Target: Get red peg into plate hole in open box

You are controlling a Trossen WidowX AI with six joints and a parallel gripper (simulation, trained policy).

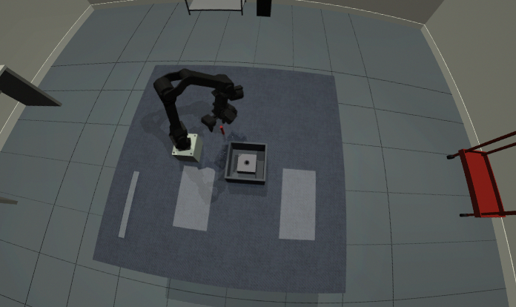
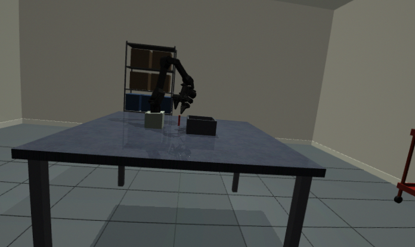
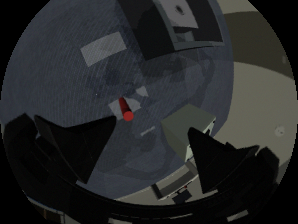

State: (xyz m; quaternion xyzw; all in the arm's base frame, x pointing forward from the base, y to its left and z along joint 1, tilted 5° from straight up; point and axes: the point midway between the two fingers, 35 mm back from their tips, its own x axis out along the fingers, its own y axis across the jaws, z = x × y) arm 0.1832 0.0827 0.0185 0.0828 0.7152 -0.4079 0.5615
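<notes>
The red peg lies 7 cm below my gripper tip, 2 cm to the left of it and 2 cm ahead of it. Round my gripper tip: dark box 19 cm to the right, 13 cm ahead, 8 cm below; then plate 19 cm to the right, 13 cm ahead, 6 cm below.
</notes>
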